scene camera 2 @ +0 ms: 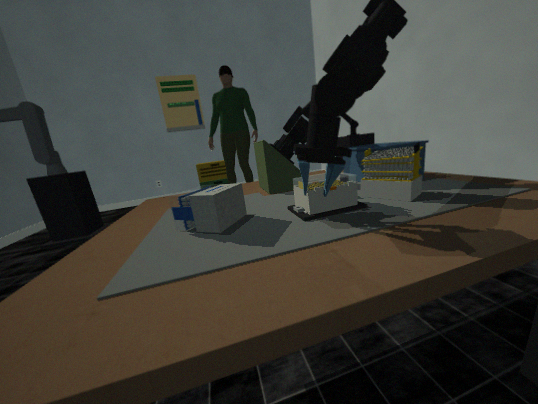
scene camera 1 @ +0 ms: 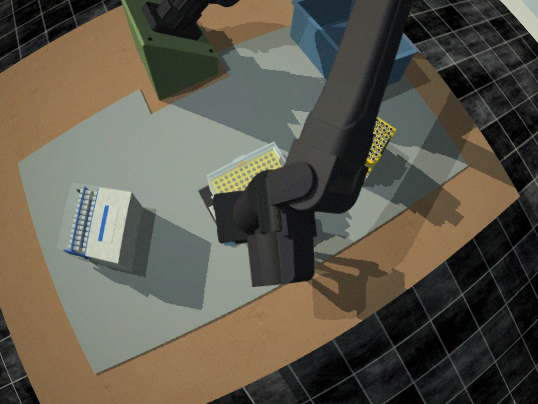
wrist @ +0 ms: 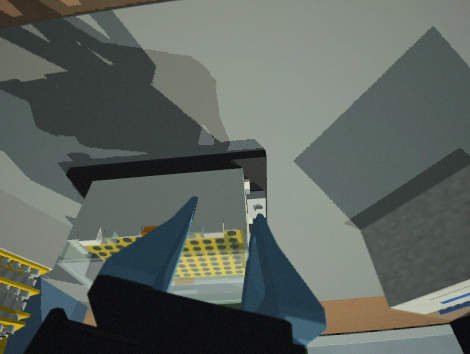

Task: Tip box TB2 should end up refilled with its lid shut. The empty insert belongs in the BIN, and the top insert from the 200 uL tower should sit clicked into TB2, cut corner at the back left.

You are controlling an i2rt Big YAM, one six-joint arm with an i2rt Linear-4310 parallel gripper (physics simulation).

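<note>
Tip box TB2 [scene camera 2: 342, 201] [wrist: 145, 207] stands on a black base [scene camera 2: 325, 215] [wrist: 150, 167] with its clear lid open at the back. A yellow perforated insert [scene camera 1: 245, 175] [wrist: 212, 259] without tips sits in it. My gripper [scene camera 2: 316, 193] [wrist: 226, 211] is low at one corner of the box, one finger over the front wall and the other by the end wall, shut on the box corner as far as I can tell; the exact contact is hidden. The 200 uL tower [scene camera 1: 383, 135] [scene camera 2: 390, 165] [wrist: 15, 282], several yellow layers with tips, stands to the right in the scene views.
The blue bin [scene camera 1: 310, 47] stands at the back right, behind the tower. A white box with blue racks [scene camera 1: 110, 220] [scene camera 2: 220, 207] [wrist: 420, 250] is at the left. A green wedge block [scene camera 1: 177, 70] [scene camera 2: 271, 172] is at the back. The arm covers part of the tip box in scene camera 1.
</note>
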